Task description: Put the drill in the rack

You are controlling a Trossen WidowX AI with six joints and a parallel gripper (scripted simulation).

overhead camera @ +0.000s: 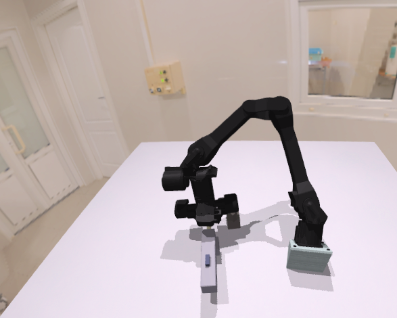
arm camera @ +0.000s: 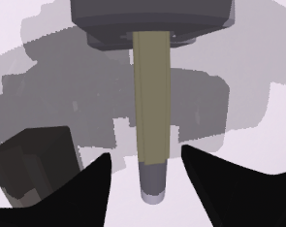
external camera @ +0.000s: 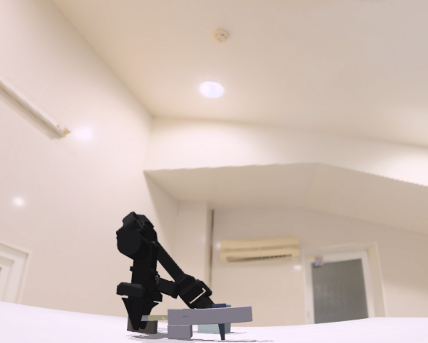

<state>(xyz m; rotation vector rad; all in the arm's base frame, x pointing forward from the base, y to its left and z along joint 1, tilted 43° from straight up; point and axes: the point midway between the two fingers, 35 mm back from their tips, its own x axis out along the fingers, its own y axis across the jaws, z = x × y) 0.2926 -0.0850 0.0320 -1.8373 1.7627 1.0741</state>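
Now: the drill 50 mm to the left of my gripper tip, 30 mm above it and 10 mm behind it. Round my gripper tip: housing (150 mm to the left, 40 mm behind, 40 mm above); rack (70 mm behind, 30 mm to the right, 10 mm above); blue key (170 mm to the left, 50 mm behind, 40 mm above).
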